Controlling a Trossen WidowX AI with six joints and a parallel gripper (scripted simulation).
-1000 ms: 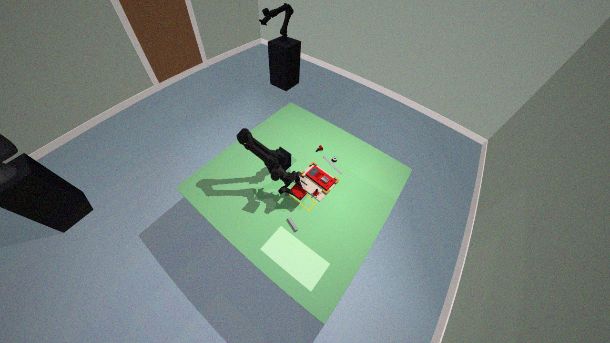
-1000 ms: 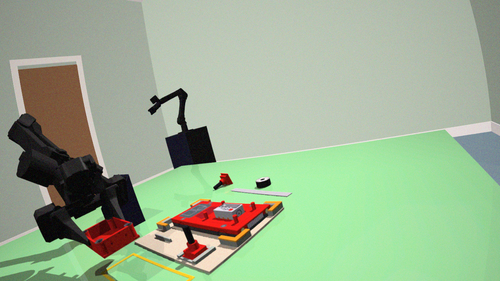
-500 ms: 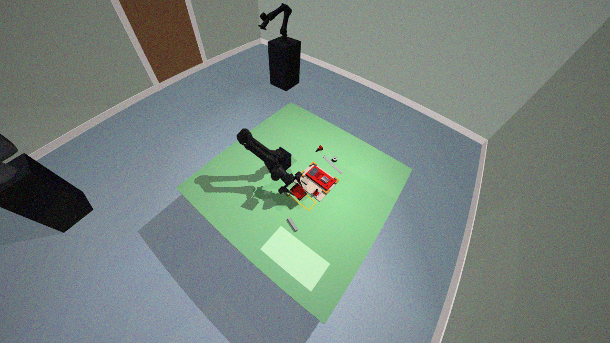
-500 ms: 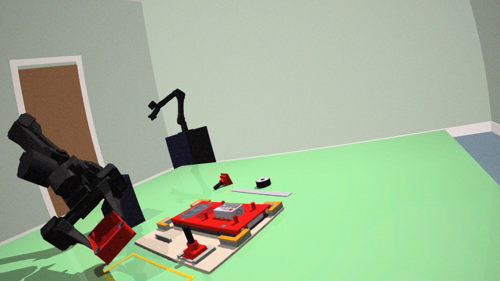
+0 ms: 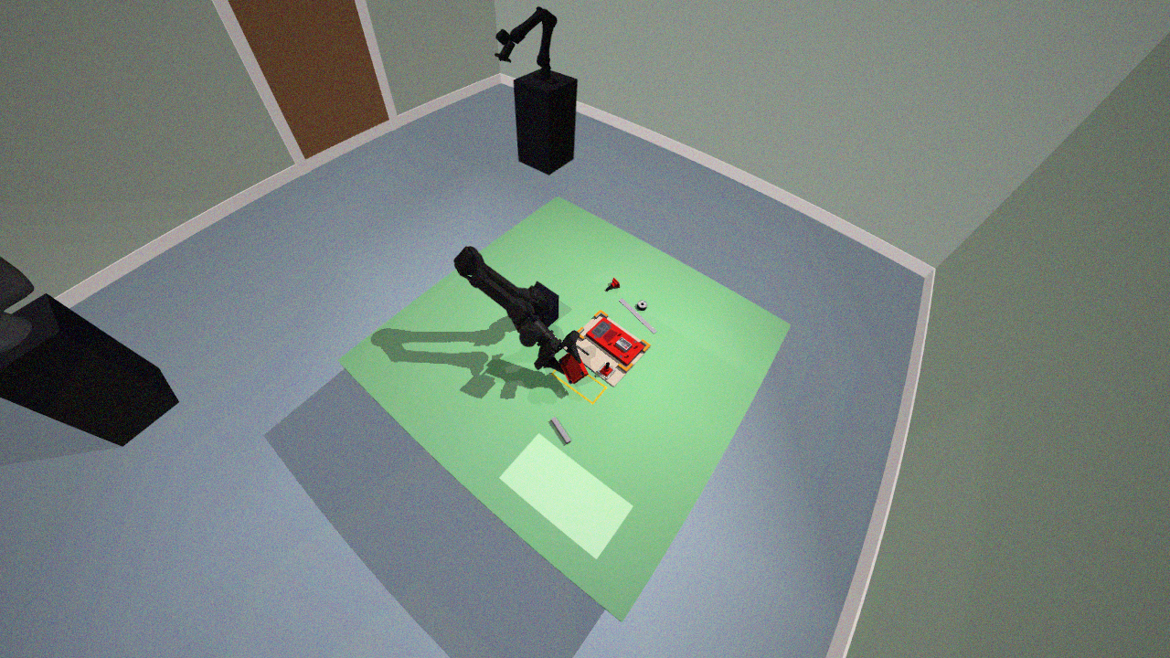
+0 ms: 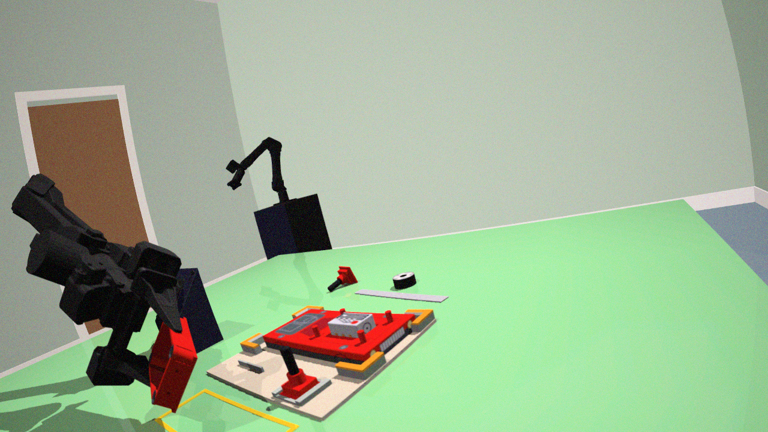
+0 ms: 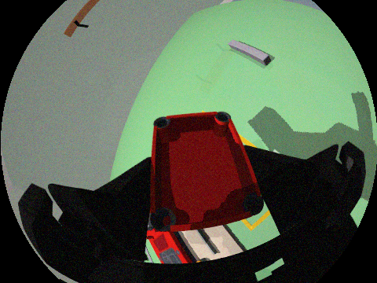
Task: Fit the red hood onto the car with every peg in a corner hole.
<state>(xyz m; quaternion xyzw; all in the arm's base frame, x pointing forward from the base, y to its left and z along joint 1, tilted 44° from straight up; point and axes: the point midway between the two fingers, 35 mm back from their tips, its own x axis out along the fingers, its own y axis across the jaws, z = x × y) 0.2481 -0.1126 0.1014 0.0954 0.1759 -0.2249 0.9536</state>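
My gripper tip is 1 cm to the right of the red hood. The rest, counted from my gripper tip: grey engine block (23 cm to the left, 7 cm ahead, 6 cm below); grey bar (17 cm to the right, 8 cm below, 8 cm ahead); jig (21 cm to the left, 7 cm below, 3 cm ahead).
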